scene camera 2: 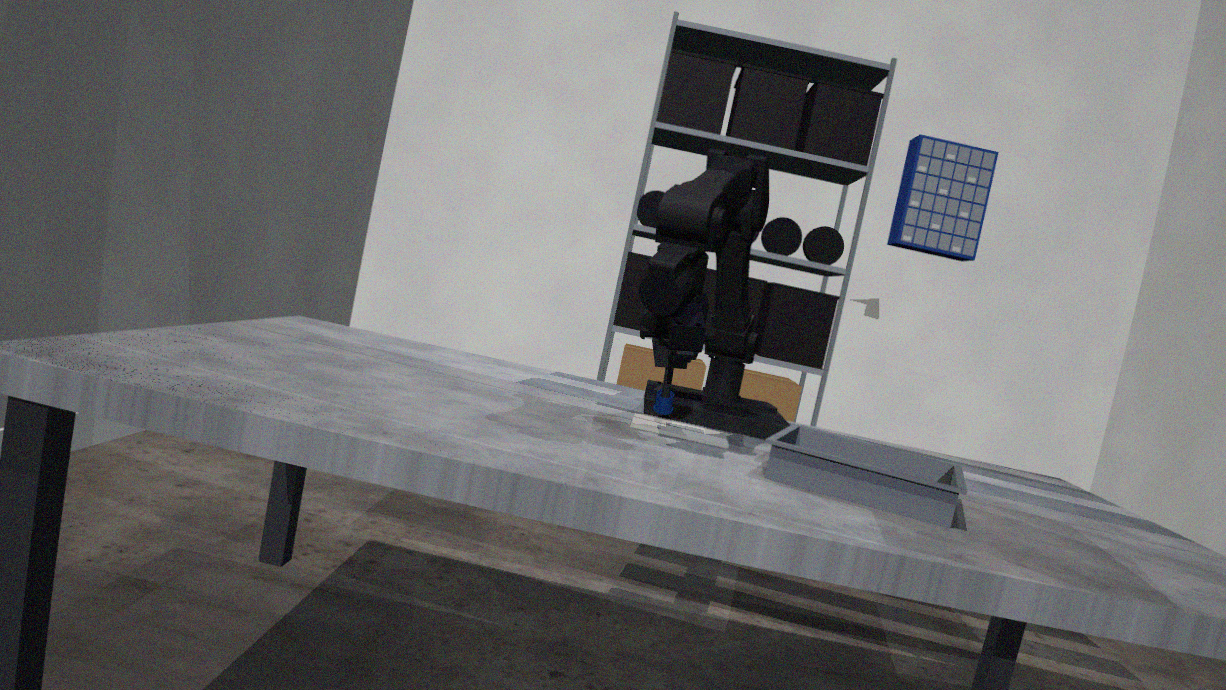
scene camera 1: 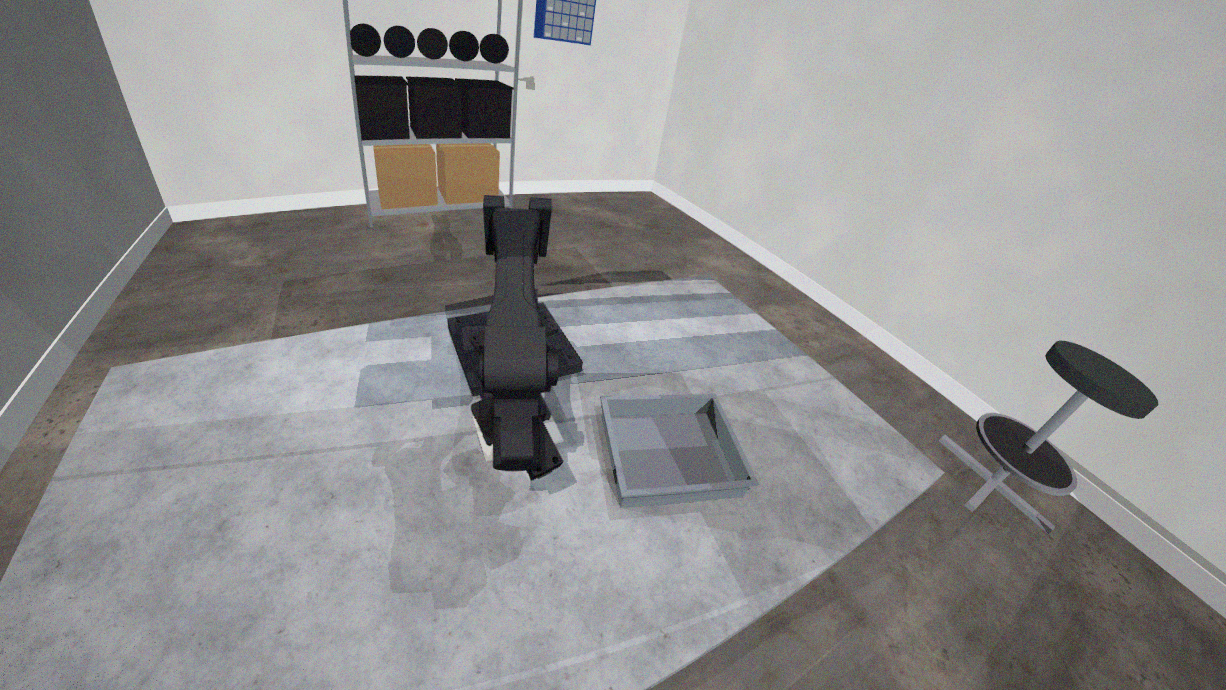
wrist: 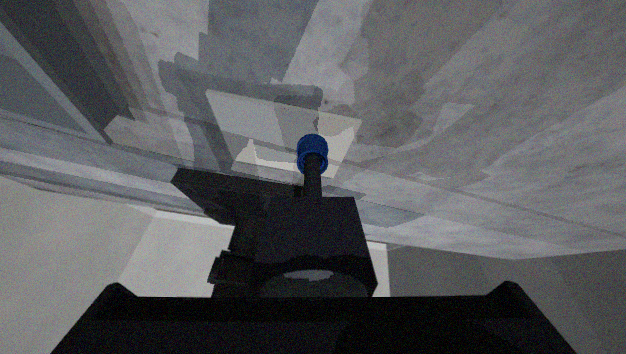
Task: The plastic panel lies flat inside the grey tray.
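Seen in the pictures: end effector, tool point: (scene camera 2: 663,409) (wrist: 312,148); arm's base, origin of the base link: (scene camera 2: 719,401) (wrist: 252,217).
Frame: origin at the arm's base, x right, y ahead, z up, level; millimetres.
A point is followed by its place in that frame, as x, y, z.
The plastic panel (wrist: 262,159) @(77, 200, -25) (scene camera 2: 682,423) @(101, 190, -25) is a pale flat sheet lying on the grey table (scene camera 1: 256,515) @(557, 202, -30) (scene camera 2: 342,403) @(570, 493, -30), just left of the grey tray (scene camera 1: 683,494) @(-47, 516, -3) (scene camera 2: 865,493) @(-64, 525, -16). It lies outside the tray, and the arm hides most of it in scene camera 1. My gripper (wrist: 311,152) @(152, 265, 4) (scene camera 2: 661,403) is a blue suction cup. It points down and hangs low over the panel near its edge, carrying nothing. I cannot tell whether it touches the panel. The tray holds nothing.
The arm's dark base plate (scene camera 1: 463,334) @(103, -52, -1) sits behind the panel. A shelf rack (scene camera 1: 346,103) (scene camera 2: 868,214) stands at the back wall, with a blue organiser (scene camera 2: 943,197) beside it. A stool (scene camera 1: 1102,377) stands on the floor to the right.
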